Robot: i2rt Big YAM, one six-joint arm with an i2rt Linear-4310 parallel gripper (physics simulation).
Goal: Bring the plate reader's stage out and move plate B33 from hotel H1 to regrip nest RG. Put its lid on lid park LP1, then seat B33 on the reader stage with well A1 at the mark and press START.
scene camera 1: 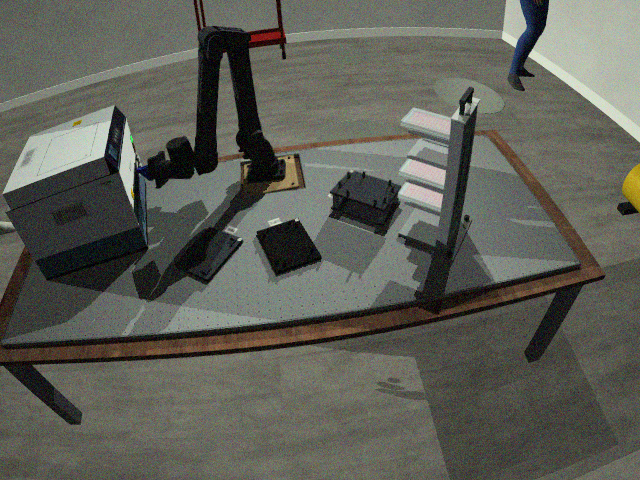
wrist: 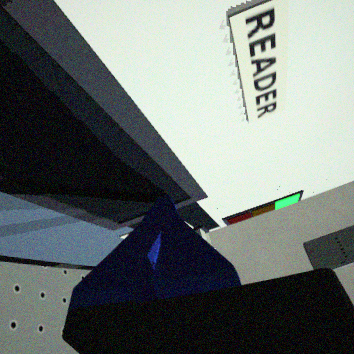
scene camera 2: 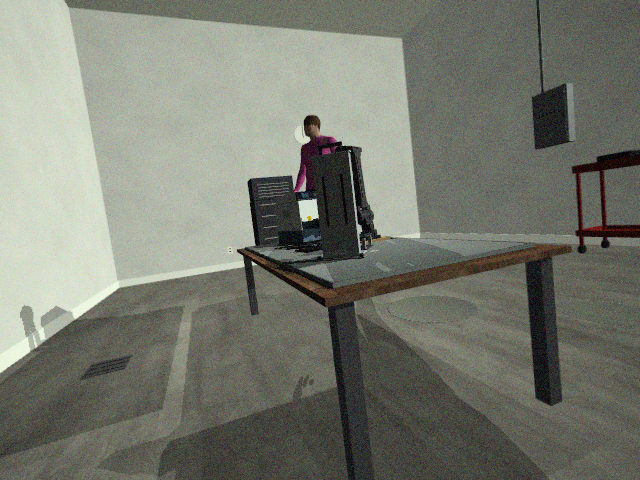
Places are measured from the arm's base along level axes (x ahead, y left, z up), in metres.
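Pixels of known places: gripper, fingertip midpoint: [scene camera 1: 136,170] [wrist: 165,204]; arm's base, link origin: [scene camera 1: 266,173].
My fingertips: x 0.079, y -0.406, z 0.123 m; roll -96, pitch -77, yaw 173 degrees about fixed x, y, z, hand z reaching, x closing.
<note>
Ahead of a thing's pixels: the offset from my fingertips to its top centre. "spot": to the spot under its first point. Level surfaces: height alone.
My gripper [scene camera 1: 142,169] [wrist: 165,204] is shut and empty, its blue fingertips together at the front of the white and dark plate reader @[dz +0.204, dx +0.118, dy -0.155 m] [scene camera 1: 72,217] [wrist: 175,95]. In the wrist view the tips are below the READER label @[spot: dz +0.057, dx +0.068, dy +0.020 m] [wrist: 262,62], overlapping the lower corner of the dark front opening. Whether they touch anything cannot be told. The START button does not show there. The status strip's green part @[spot: dz +0.073, dx -0.087, dy -0.029 m] [wrist: 288,201] is lit. The plate hotel [scene camera 1: 459,170] [scene camera 2: 336,206] stands at the right, with pale pink plates @[dz +0.200, dx +0.205, dy +0.843 m] [scene camera 1: 431,121] @[dz +0.058, dx +0.205, dy +0.843 m] [scene camera 1: 423,173] @[dz -0.013, dx +0.205, dy +0.843 m] [scene camera 1: 422,196] on its shelves. Their labels are unreadable.
Two low dark nests @[spot: dz -0.118, dx +0.265, dy +0.483 m] [scene camera 1: 288,246] @[spot: dz -0.116, dx +0.279, dy +0.279 m] [scene camera 1: 211,254] lie mid-table; their labels are unreadable. A raised dark stand with pegs @[spot: dz -0.068, dx +0.127, dy +0.696 m] [scene camera 1: 366,192] is between them and the hotel. The wood-edged table @[dz -0.141 m] [scene camera 1: 310,335] holds everything. People [scene camera 1: 529,38] [scene camera 2: 311,160] stand beyond it.
</note>
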